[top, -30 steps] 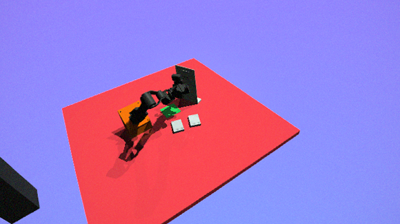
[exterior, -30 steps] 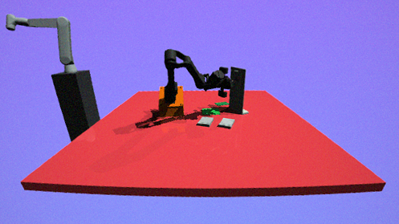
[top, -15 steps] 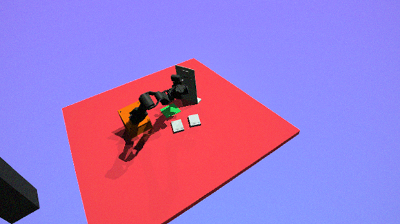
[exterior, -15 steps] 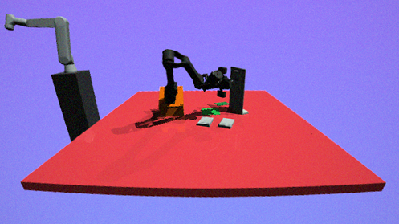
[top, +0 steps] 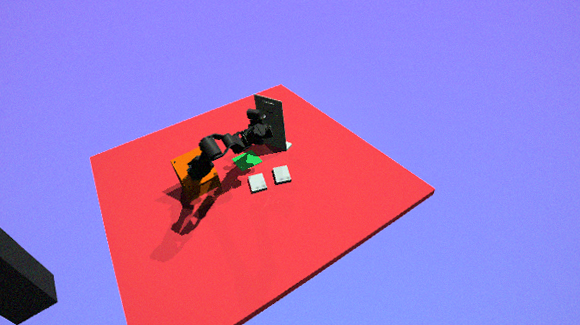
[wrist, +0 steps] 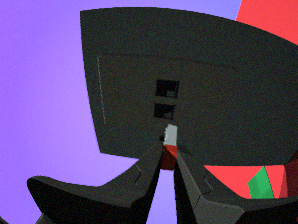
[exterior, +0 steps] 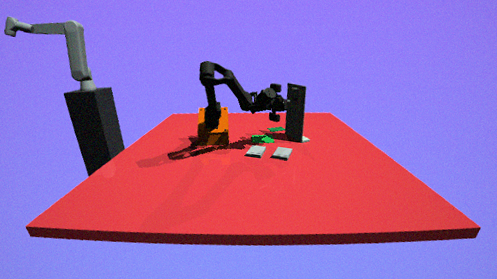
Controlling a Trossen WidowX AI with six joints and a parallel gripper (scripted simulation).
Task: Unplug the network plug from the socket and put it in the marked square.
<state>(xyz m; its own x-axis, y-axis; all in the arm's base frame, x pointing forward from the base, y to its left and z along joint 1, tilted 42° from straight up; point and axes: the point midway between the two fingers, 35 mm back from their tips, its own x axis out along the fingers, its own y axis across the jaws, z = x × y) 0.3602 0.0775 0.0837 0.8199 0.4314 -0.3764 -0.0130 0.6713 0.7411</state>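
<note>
Right now the green marked square is 210 mm below my gripper tip, 120 mm behind it and 10 mm to the left of it. From my gripper tip the other things lie so: network plug right at my gripper tip; upright panel 80 mm below, 60 mm ahead, 20 mm to the left.
</note>
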